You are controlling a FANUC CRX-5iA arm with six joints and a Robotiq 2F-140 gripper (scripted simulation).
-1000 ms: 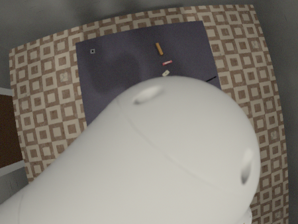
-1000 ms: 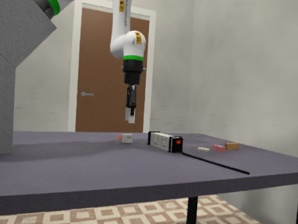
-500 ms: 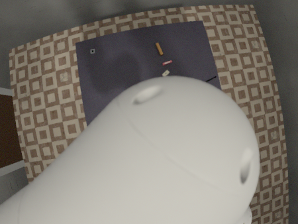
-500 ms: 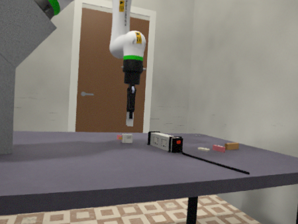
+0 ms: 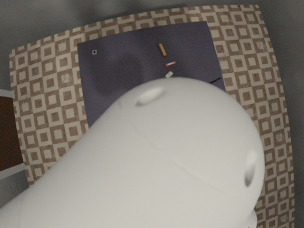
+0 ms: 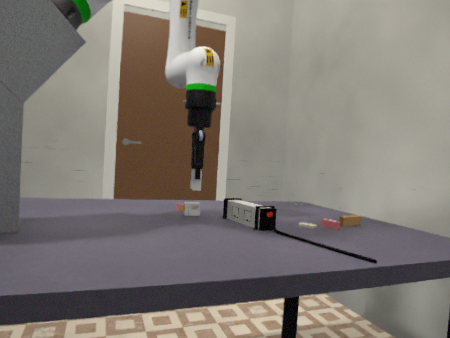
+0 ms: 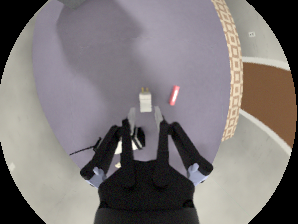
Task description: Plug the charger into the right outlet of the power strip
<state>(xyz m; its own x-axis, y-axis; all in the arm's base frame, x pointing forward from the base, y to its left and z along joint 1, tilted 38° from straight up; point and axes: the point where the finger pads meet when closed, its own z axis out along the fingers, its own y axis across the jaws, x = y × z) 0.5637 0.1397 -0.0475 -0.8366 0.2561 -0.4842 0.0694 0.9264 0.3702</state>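
Right now the charger is 1 cm behind my hand and 9 cm below it. The rest, counted from my hand: power strip: 15 cm ahead, 12 cm to the right, 8 cm below; red switch: 16 cm ahead, 22 cm to the right, 7 cm below.
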